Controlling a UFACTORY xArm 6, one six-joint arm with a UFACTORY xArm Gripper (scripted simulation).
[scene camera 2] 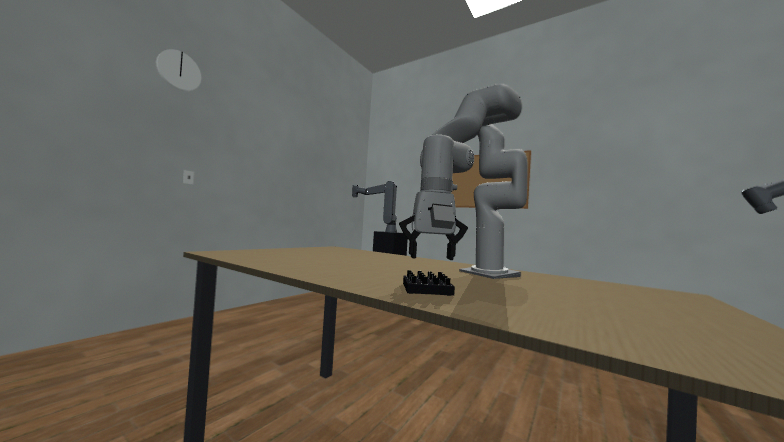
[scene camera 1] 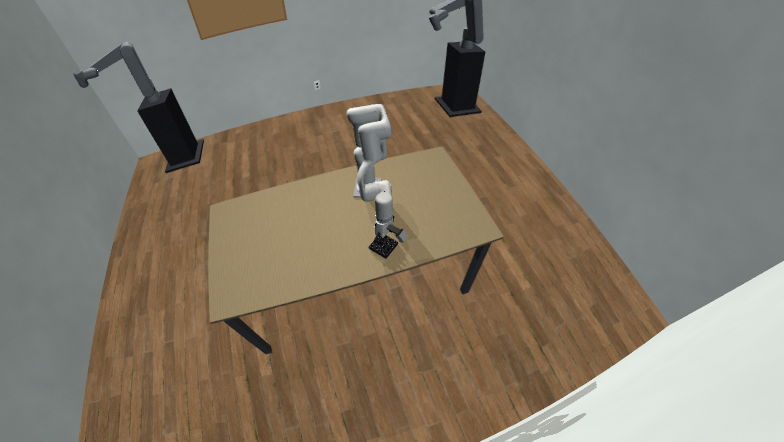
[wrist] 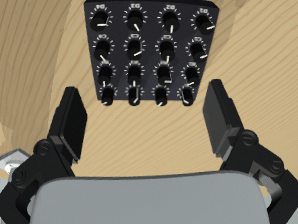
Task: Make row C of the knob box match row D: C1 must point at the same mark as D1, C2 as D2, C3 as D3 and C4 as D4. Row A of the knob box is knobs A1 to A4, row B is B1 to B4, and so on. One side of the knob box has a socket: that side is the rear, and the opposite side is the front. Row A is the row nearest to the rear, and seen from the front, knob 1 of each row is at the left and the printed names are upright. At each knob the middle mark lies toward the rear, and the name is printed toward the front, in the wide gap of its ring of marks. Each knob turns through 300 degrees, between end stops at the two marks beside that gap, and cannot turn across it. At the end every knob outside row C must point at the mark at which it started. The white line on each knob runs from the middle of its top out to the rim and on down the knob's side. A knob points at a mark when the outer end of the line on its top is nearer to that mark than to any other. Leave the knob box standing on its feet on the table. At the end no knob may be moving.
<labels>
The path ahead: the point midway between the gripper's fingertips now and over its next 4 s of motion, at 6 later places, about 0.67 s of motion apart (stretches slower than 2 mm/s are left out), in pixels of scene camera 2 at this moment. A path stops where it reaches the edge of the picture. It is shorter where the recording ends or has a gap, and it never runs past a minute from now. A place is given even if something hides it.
My gripper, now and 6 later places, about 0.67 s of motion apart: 431,258; 429,257; 427,256; 431,254; 435,255; 435,259; 434,269
</labels>
